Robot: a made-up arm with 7 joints.
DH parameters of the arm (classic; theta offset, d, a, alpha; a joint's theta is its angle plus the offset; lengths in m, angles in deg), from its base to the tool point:
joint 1: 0 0.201 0 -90
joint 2: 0 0 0 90
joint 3: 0 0.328 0.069 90
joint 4: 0 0 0.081 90
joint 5: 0 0.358 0 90
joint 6: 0 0 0.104 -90
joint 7: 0 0.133 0 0
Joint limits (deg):
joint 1: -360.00..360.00
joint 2: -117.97..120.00
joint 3: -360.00..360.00
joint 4: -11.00..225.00
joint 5: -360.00..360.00
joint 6: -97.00..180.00
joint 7: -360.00..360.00
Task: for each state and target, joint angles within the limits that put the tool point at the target. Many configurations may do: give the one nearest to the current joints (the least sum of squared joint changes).
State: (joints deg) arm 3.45 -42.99 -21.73 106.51 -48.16 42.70 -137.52
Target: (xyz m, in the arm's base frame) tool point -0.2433 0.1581 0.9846
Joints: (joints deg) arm -14.93 -51.10 9.43 124.76 -48.23 30.10 -137.52
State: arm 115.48 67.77 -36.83 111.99 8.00 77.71 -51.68
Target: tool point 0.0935 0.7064 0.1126
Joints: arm 112.09 59.12 -43.21 112.52 6.64 79.36 -51.68
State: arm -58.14 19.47 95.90 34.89 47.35 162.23 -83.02
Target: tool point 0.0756 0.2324 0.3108
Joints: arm -52.58 9.72 99.73 35.88 50.66 152.43 -83.02
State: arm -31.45 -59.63 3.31 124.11 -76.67 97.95 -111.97
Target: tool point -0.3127 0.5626 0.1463
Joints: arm -71.90 -117.97 7.20 140.63 -73.97 147.99 -111.97
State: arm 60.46 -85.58 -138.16 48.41 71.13 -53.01 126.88
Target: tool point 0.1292 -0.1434 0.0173
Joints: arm 68.54 -76.11 -101.08 12.28 92.40 -68.02 126.88
